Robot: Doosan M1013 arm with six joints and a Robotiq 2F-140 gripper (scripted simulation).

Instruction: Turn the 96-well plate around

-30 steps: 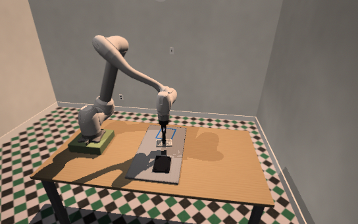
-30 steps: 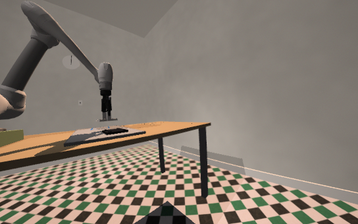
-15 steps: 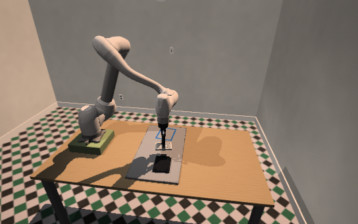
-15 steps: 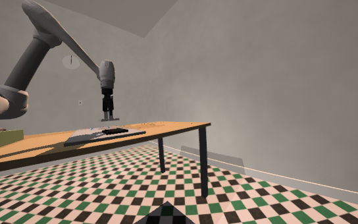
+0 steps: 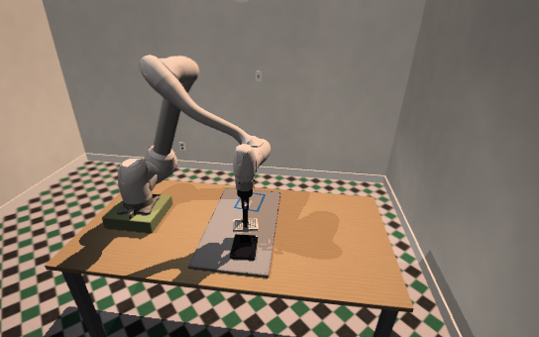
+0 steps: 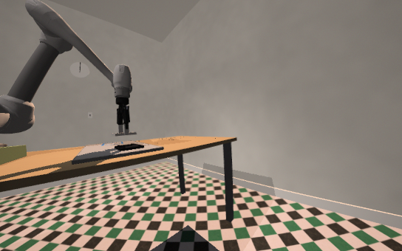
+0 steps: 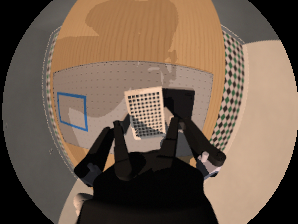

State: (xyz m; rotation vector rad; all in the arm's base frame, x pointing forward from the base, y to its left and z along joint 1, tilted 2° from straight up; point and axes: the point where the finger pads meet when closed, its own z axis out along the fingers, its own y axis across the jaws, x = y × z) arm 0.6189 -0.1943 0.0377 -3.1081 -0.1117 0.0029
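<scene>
My hand is 90 mm above the black plate nest N1 and 80 mm to the left of it. Also, from my hand: white 96-well plate: 20 mm below.
</scene>
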